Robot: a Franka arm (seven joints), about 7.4 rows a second.
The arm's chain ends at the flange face. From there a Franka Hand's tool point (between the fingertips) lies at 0.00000 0.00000 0.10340 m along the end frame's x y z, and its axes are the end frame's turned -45 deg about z.
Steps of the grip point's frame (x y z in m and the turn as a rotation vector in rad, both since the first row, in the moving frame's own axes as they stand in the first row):
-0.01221 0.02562 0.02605 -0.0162 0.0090 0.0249
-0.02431 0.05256 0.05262 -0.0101 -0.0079 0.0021
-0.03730 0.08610 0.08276 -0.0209 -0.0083 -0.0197
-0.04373 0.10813 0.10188 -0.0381 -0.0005 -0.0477
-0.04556 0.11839 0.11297 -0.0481 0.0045 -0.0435
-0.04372 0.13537 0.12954 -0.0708 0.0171 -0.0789
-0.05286 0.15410 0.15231 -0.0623 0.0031 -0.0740
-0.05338 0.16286 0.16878 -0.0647 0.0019 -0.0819
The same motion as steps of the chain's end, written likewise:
0.00765 0.02620 0.02607 -0.0051 0.0178 0.0249
0.01982 0.05304 0.05263 -0.0127 0.0016 0.0021
0.03356 0.08513 0.08279 -0.0206 0.0089 -0.0197
0.04272 0.10463 0.10196 -0.0273 0.0266 -0.0477
0.04759 0.11283 0.11309 -0.0308 0.0372 -0.0435
0.05824 0.12297 0.12981 -0.0380 0.0622 -0.0789
0.06665 0.14220 0.15251 -0.0419 0.0462 -0.0740
0.07237 0.14852 0.16900 -0.0444 0.0471 -0.0819

